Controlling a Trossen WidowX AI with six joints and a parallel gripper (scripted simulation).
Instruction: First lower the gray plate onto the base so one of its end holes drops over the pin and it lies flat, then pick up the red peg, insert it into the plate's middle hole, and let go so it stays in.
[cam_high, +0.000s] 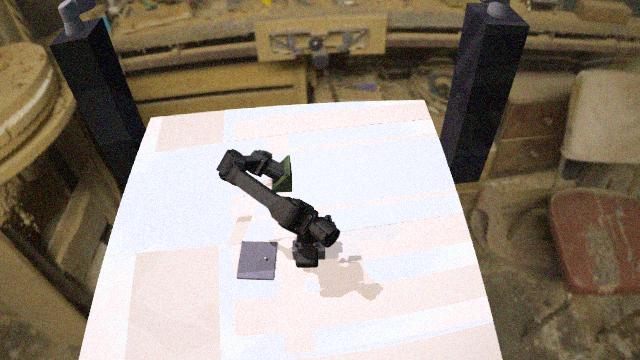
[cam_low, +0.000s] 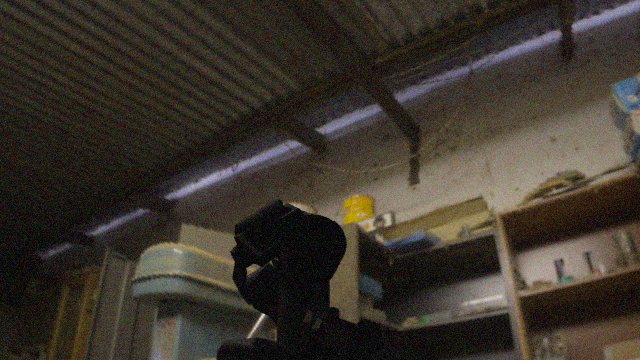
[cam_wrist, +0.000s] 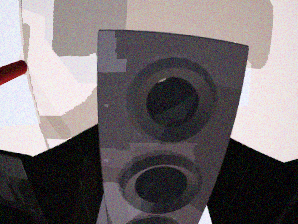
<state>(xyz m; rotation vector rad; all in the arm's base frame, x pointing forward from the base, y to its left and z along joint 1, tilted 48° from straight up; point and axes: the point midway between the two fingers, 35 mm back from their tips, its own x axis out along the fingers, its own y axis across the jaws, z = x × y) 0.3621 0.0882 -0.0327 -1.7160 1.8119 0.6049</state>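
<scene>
My gripper tip is now 3 cm past the dark square base, 16 cm to the left of it and 6 cm above it. Also, from my gripper tip: gray plate 3 cm above; red peg 12 cm behind, 3 cm to the left, 3 cm below.
</scene>
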